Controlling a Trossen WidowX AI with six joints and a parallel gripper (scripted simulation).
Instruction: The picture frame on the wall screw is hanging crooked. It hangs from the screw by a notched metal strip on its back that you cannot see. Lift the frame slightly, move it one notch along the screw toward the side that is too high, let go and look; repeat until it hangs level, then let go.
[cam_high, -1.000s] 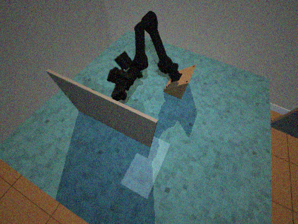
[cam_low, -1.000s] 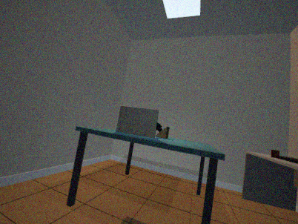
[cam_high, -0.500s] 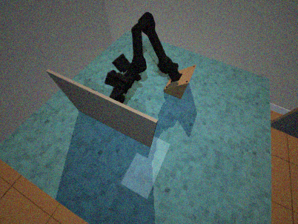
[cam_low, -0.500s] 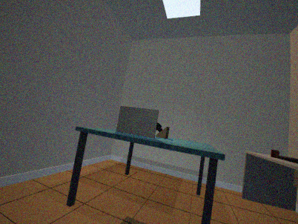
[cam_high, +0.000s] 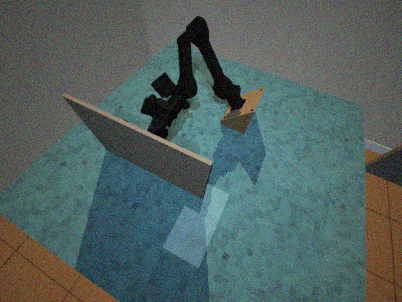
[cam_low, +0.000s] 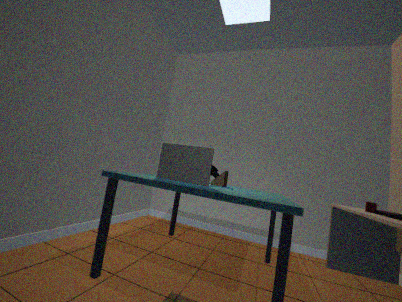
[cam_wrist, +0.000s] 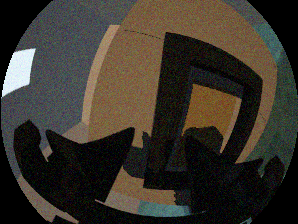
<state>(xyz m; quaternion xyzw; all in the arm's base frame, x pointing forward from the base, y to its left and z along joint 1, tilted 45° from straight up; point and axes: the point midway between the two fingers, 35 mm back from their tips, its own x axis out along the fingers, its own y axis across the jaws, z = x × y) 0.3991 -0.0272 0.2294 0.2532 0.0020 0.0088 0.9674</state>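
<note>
Right now the picture frame is 5 cm below my gripper tip, 2 cm to the right of it and 1 cm ahead of it. The rest, counted from my gripper tip: wall panel (6 cm below, 2 cm ahead, 1 cm to the right).
</note>
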